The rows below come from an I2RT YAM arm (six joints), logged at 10 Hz.
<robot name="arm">
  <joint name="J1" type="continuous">
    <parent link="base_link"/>
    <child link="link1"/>
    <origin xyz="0 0 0.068" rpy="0 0 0"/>
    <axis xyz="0 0 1"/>
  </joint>
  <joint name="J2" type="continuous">
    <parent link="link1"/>
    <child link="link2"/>
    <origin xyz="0.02 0.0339 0.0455" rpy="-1.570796 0 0"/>
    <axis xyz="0 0 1"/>
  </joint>
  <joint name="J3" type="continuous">
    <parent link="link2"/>
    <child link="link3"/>
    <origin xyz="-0.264 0 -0.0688" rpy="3.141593 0 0"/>
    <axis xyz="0 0 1"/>
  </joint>
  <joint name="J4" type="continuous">
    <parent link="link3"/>
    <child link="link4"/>
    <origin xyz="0.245 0.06 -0.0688" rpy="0 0 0"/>
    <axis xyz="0 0 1"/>
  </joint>
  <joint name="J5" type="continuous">
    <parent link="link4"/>
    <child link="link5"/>
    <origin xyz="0.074 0.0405 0.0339" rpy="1.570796 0 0"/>
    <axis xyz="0 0 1"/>
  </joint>
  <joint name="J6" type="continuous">
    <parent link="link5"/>
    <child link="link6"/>
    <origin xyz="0.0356 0 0.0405" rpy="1.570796 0 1.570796"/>
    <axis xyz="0 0 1"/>
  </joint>
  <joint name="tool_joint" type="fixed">
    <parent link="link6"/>
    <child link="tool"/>
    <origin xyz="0 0 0" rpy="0 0 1.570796"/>
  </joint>
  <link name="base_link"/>
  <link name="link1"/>
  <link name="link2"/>
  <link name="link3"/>
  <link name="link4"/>
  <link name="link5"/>
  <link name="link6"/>
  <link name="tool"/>
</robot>
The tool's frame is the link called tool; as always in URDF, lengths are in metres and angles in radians. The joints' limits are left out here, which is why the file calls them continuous.
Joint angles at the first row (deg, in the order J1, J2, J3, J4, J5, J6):
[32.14, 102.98, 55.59, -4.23, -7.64, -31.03]
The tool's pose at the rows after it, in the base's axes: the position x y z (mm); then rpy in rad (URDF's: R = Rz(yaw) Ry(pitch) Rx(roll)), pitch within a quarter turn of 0, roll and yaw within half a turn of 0:
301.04, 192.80, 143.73, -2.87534, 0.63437, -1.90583
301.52, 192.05, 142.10, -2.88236, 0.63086, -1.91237
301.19, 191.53, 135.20, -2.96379, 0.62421, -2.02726
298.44, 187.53, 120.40, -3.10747, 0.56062, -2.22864
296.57, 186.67, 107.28, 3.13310, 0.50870, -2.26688
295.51, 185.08, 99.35, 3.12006, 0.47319, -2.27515
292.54, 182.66, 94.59, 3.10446, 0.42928, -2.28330
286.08, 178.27, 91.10, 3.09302, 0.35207, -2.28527
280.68, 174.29, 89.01, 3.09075, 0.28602, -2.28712
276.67, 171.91, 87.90, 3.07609, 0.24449, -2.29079
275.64, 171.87, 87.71, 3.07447, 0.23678, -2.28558
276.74, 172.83, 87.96, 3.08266, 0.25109, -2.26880
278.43, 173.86, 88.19, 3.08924, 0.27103, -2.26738
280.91, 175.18, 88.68, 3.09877, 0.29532, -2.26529
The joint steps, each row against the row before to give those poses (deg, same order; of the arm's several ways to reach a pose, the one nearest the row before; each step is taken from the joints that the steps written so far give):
[-0.39, 0.33, 0.02, 0.05, -1.33, 0.11]
[-0.16, 0.26, 0.01, -0.09, -0.11, 0.07]
[-0.04, 1.05, 0.02, -0.72, 0.00, 4.81]
[-0.33, 1.97, -0.02, -3.06, -0.09, 8.06]
[0.00, 2.07, -0.01, -1.23, -0.37, 1.31]
[-0.13, 1.25, 0.00, -0.89, 0.02, -0.02]
[-0.09, 0.54, 0.00, -2.10, 0.02, -0.02]
[0.00, 0.09, 0.00, -4.37, 0.70, -0.42]
[0.00, 0.00, 0.00, -3.68, 1.03, -0.24]
[0.00, 0.00, 0.00, -2.51, -0.04, 0.00]
[0.09, 0.00, 0.01, -0.48, 0.00, -0.24]
[0.05, 0.00, -0.03, 0.83, 0.00, -0.83]
[-0.01, 0.00, -0.09, 1.29, -0.03, 0.02]
[-0.02, 0.04, 0.00, 1.53, 0.05, 0.01]

